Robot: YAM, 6 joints.
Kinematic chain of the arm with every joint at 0, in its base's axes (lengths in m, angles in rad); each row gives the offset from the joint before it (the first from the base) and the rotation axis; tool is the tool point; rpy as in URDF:
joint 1: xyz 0 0 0.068 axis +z
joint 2: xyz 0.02 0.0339 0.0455 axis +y
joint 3: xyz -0.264 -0.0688 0 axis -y
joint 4: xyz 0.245 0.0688 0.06 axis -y
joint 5: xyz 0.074 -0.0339 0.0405 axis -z
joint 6: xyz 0.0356 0 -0.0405 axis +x
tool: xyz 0 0 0 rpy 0 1.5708 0
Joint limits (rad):
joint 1: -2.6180..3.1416
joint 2: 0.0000..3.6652
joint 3: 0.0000..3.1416
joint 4: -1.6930..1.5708
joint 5: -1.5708..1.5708
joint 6: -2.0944..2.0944
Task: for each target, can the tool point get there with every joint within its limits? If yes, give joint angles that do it. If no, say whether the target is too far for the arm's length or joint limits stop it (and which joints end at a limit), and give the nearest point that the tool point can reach.
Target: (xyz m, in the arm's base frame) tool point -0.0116 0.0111 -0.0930
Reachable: yes | joints 0.8197 3.3029 0.7200 -0.7165 -0.4696 -1.4035
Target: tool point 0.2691 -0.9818 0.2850
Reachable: no: too far | nearest point 0.1683 -0.6141 0.2195 | short by 0.387 m
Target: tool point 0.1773 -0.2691 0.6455
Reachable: yes | joints -0.9194 1.9394 2.5842 0.4505 0.6713 -0.4692
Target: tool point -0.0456 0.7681 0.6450
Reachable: no: too far | nearest point -0.0314 0.5296 0.4755 | short by 0.293 m
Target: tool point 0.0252 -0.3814 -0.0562
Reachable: yes | joints -1.5386 2.5189 1.0427 0.5532 -0.3705 1.5127
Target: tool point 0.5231 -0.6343 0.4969
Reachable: no: too far | nearest point 0.3720 -0.4511 0.3834 | short by 0.263 m
